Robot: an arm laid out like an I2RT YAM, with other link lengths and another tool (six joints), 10 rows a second.
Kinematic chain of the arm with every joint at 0, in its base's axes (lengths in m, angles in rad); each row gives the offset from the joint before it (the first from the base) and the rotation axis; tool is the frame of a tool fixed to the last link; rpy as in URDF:
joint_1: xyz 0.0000 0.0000 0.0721 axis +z
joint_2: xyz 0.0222 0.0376 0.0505 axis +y
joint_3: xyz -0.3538 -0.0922 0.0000 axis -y
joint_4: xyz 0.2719 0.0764 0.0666 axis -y
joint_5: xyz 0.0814 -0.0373 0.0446 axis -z
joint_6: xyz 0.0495 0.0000 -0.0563 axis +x
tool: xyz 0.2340 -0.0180 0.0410 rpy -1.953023 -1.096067 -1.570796
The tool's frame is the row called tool.
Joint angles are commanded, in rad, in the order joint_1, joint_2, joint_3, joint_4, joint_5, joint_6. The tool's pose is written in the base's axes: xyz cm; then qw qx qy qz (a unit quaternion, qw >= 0). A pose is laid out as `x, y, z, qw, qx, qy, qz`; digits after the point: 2 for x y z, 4 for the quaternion.
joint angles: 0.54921, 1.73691, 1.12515, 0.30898, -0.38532, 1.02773
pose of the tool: 55.75, 39.97, 25.67, 0.4233, -0.8506, 0.2894, -0.1166
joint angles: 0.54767, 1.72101, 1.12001, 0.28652, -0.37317, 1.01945
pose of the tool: 55.56, 39.34, 25.65, 0.4165, -0.8520, 0.2935, -0.1202
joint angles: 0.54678, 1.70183, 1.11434, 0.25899, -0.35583, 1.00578
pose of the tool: 55.34, 38.57, 25.64, 0.4075, -0.8540, 0.2977, -0.1265
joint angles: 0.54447, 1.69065, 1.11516, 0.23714, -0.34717, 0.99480
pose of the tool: 55.25, 38.06, 25.70, 0.4013, -0.8557, 0.2996, -0.1306
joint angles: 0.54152, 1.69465, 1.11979, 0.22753, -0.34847, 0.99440
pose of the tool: 55.37, 37.95, 25.40, 0.3981, -0.8568, 0.3015, -0.1283
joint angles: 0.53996, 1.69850, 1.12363, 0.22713, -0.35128, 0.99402
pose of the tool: 55.49, 37.99, 25.38, 0.3982, -0.8570, 0.3011, -0.1278
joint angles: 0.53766, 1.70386, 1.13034, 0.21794, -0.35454, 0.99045
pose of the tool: 55.60, 37.99, 25.14, 0.3955, -0.8586, 0.3009, -0.1262
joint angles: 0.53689, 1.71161, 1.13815, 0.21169, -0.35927, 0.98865
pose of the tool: 55.71, 38.14, 24.92, 0.3938, -0.8601, 0.2998, -0.1237
